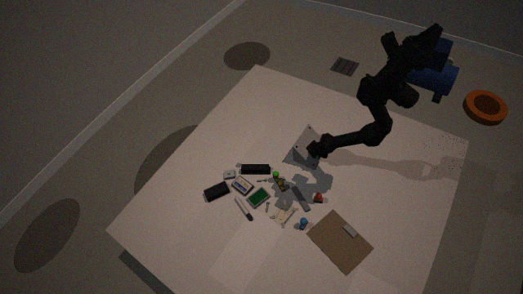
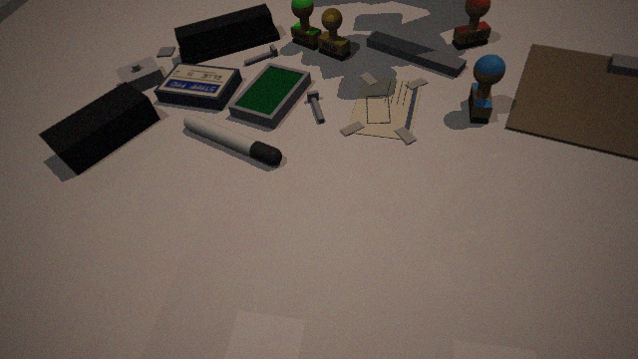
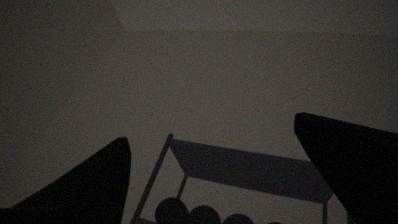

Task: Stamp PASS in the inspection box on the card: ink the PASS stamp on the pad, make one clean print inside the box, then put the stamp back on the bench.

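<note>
Now: gripper tip 75 cm above the green-topped stamp, 37 cm to the left of it and 28 cm short of it. The rest, counted from my gripper tip: blue-topped stamp 75 cm below, 38 cm ahead, 14 cm to the right; grey bar 77 cm below, 29 cm ahead, 22 cm to the right; red-topped stamp 75 cm below, 25 cm ahead, 15 cm to the right.
</note>
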